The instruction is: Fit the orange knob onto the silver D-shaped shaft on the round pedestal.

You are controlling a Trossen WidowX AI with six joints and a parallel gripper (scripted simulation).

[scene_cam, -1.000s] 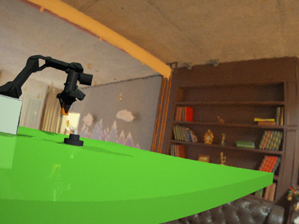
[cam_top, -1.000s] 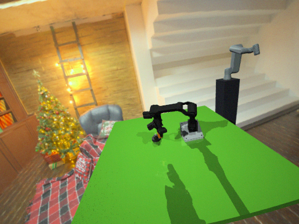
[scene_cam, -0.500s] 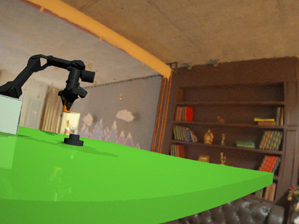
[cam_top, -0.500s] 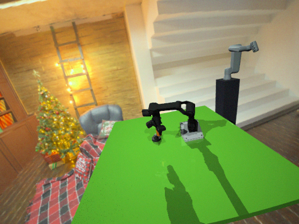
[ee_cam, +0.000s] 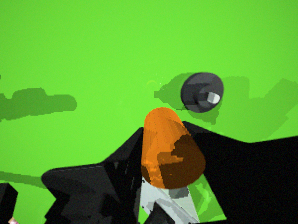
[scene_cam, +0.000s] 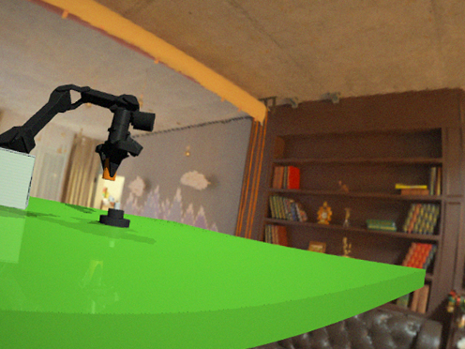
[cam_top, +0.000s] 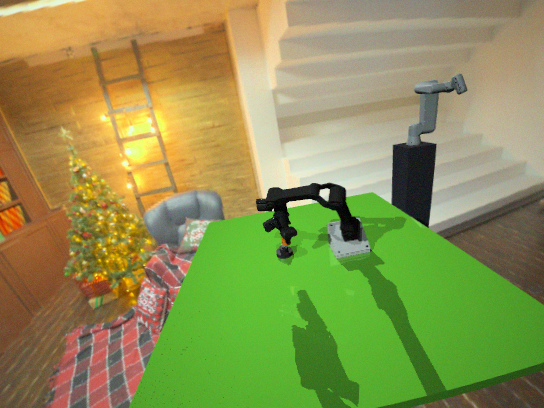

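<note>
My gripper tip is 10 cm to the left of the dark round pedestal, 10 cm above it and 2 cm short of it. Round my gripper tip: orange knob 3 cm above.
</note>
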